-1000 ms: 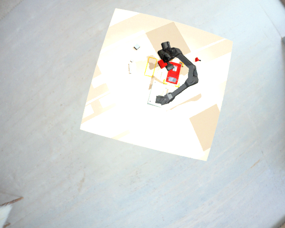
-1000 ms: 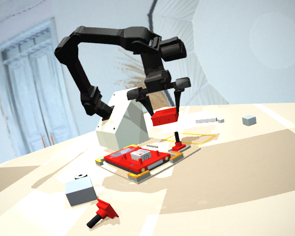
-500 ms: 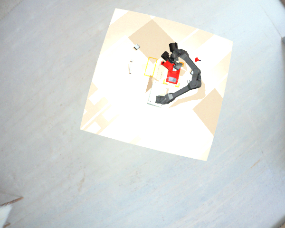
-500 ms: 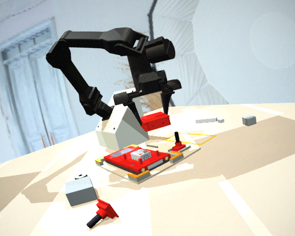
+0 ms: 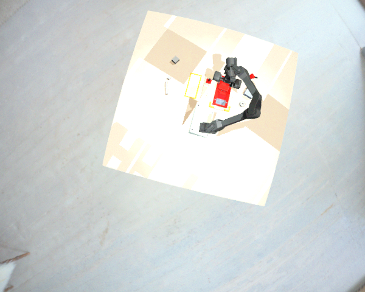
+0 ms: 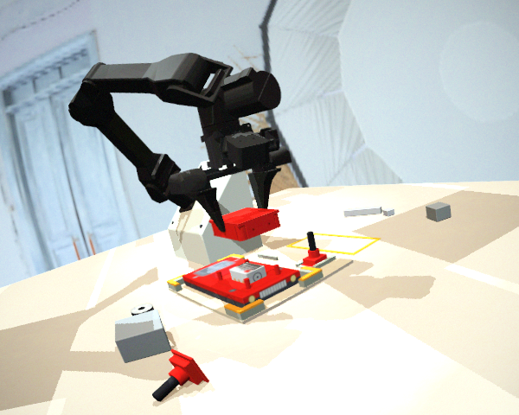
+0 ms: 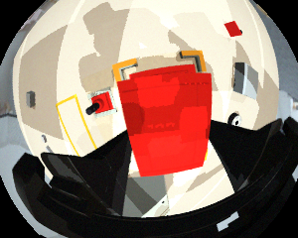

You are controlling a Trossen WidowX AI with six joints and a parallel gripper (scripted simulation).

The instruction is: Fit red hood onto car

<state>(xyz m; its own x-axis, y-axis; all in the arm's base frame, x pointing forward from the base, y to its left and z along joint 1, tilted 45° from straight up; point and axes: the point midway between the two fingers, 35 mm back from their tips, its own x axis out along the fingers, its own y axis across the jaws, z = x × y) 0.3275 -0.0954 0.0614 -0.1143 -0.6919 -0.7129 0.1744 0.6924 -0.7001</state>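
Now: gripper tip 1 cm to the left of the grey engine block and 8 cm above it. Round my gripper tip: red hood: 1 cm above.
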